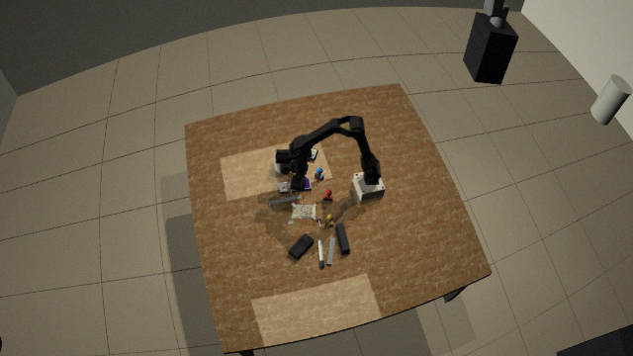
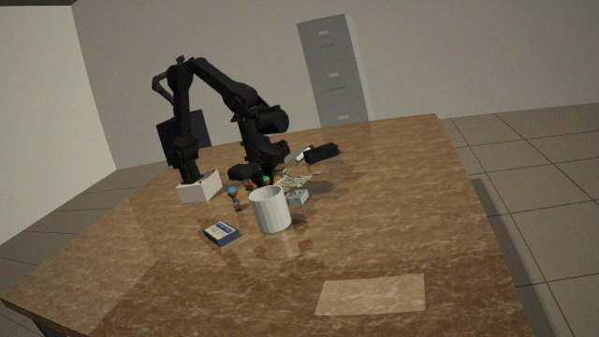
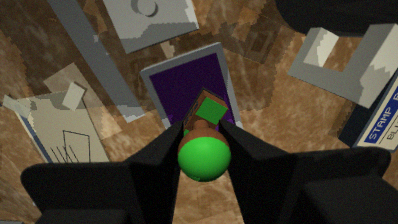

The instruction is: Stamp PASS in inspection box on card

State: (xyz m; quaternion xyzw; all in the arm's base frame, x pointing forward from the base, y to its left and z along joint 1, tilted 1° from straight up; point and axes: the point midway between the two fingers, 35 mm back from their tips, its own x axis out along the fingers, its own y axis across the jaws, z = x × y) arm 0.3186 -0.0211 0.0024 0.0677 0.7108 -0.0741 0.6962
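Right now the purple ink pad is 30 mm below my gripper tip. Round my gripper tip: blue stamp: 90 mm behind, 40 mm to the right, 20 mm below; grey mug: 60 mm ahead, 100 mm to the right; small grey box: 80 mm ahead, 10 mm to the left, 20 mm below.
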